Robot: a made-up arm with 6 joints.
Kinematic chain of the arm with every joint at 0, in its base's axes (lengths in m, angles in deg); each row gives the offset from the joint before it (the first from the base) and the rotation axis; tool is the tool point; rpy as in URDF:
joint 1: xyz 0 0 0.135 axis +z
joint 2: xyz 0 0 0 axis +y
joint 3: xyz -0.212 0 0.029 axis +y
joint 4: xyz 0.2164 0 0.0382 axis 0.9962 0 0.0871
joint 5: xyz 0 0 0 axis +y
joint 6: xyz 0.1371 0 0.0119 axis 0.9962 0 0.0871
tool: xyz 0 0 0 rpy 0 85 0
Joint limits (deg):
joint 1: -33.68..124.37
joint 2: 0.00..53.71
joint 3: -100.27..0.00
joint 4: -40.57..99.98
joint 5: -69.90..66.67
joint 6: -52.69..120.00
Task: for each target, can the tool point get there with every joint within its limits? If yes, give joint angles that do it. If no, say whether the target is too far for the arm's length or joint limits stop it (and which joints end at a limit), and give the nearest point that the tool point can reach.
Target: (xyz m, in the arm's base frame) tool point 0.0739 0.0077 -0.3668
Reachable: no: joint limits stop it (at a limit: joint 2, joint 3) | nearest point 0.0609 0.0063 0.0337 | short by 0.401 m
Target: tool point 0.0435 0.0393 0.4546
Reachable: yes | joints 10.13 21.31 -34.34 -15.42 -58.07 -25.65
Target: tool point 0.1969 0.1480 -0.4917
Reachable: no: too far | nearest point 0.0756 0.0568 0.0389 | short by 0.552 m
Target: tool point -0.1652 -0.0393 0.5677
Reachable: yes | joints 26.23 19.23 -81.77 -23.73 -42.99 -24.27
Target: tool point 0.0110 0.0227 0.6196
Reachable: yes | joints 109.48 44.32 -90.12 15.45 -29.29 89.98
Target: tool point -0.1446 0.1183 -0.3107
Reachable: no: joint limits stop it (at a limit: joint 1, joint 2, joint 3) | nearest point -0.0630 0.0665 0.0386 | short by 0.362 m
